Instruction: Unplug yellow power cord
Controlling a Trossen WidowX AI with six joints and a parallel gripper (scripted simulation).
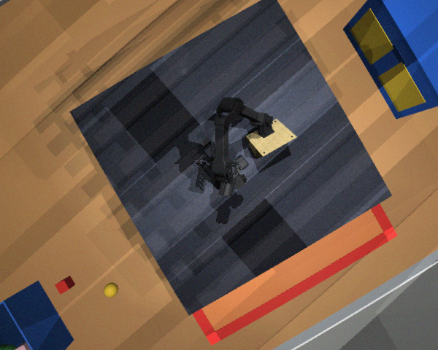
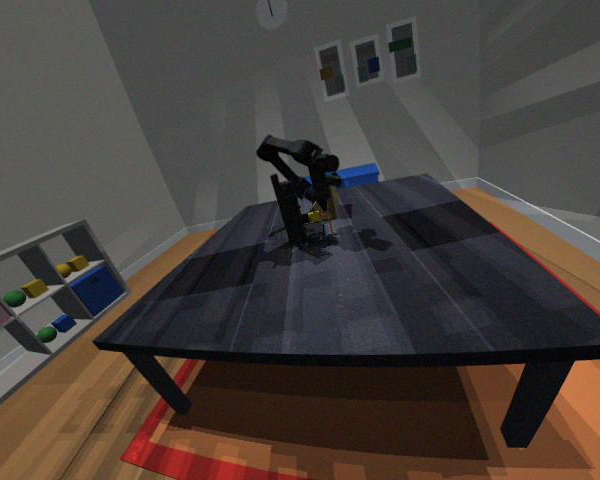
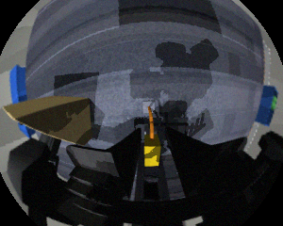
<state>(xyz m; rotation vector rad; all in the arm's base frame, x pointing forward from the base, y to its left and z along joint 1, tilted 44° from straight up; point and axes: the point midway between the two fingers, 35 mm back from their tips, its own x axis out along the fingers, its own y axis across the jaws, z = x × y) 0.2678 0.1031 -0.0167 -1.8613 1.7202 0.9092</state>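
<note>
Right now my gripper tip is 1 cm short of the yellow plug, 7 cm to the left of it and 1 cm above it.
</note>
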